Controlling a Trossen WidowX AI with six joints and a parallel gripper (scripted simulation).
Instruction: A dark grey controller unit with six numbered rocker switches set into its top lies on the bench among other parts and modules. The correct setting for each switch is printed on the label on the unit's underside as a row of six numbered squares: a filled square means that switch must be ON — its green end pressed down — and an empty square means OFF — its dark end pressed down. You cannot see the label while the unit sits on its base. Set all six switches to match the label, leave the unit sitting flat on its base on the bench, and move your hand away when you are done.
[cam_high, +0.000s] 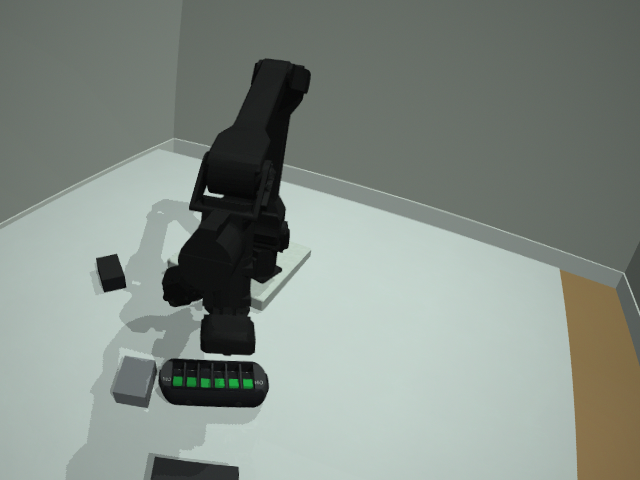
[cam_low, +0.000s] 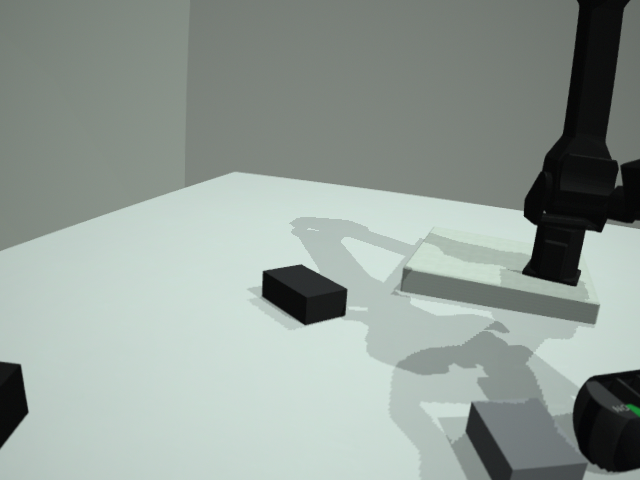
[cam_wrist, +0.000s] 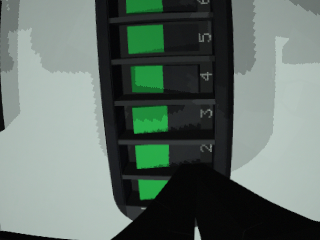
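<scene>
My gripper tip is 10 cm short of the grey block, 10 cm to the left of it and 6 cm above it.
</scene>
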